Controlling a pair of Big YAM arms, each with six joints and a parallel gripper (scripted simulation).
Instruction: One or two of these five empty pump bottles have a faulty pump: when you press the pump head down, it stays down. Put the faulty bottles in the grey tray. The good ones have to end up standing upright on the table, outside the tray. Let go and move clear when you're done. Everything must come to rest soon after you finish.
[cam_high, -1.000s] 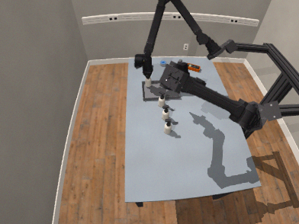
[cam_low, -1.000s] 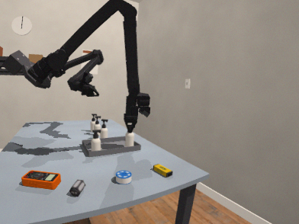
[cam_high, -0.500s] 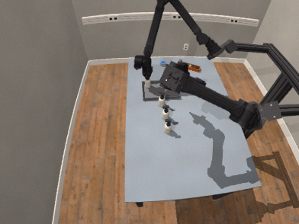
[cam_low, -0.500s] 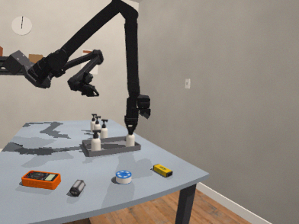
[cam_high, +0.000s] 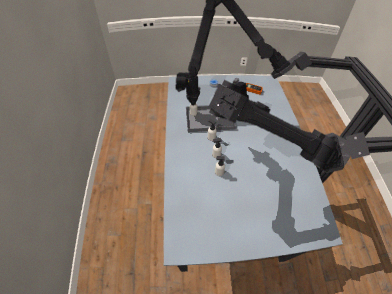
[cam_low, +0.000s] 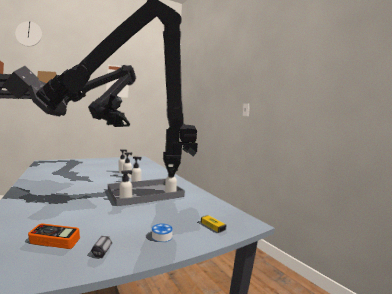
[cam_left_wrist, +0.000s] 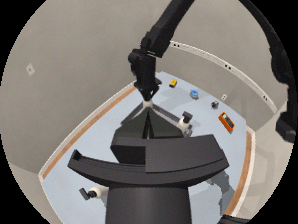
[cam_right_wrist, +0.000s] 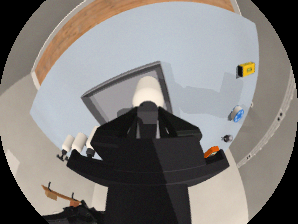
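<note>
My right hand is 100 mm past the grey tray, 60 mm to the right of it and 90 mm above it. From my right hand the other things lie so: blue-and-white roll: 180 mm behind, 300 mm to the right, 80 mm below; then yellow tool: 320 mm to the right, 90 mm below; then orange multimeter: 470 mm behind, 220 mm to the right, 80 mm below.
</note>
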